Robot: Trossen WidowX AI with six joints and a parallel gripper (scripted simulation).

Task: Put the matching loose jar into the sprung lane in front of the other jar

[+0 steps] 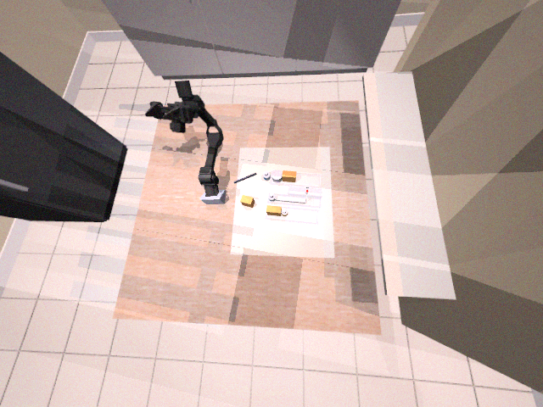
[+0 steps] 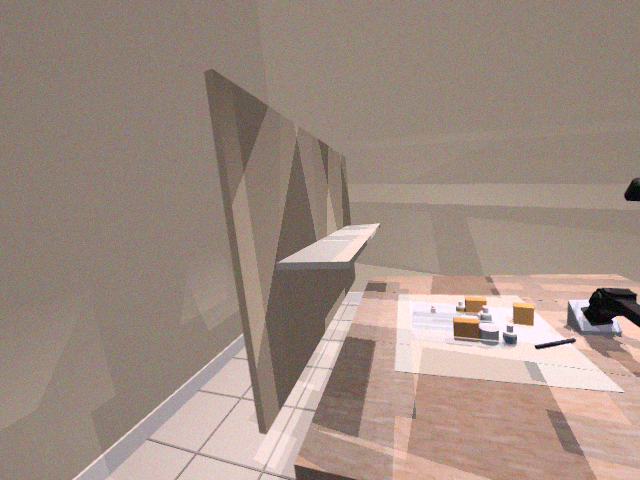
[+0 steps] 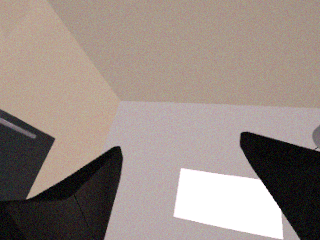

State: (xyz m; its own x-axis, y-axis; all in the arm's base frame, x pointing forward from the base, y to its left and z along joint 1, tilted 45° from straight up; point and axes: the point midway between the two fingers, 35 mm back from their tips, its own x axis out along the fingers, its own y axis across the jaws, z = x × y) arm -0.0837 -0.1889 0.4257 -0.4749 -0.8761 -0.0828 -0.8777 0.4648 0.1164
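Now: the black stick 510 mm below my gripper tip, 230 mm ahead of it and 50 mm to the right of it. Also, from my gripper tip: red mark 570 mm ahead, 450 mm below, 200 mm to the right; then clear pusher lane 530 mm ahead, 500 mm below, 210 mm to the right; then wall shelf 890 mm ahead, 260 mm to the right, 150 mm below.
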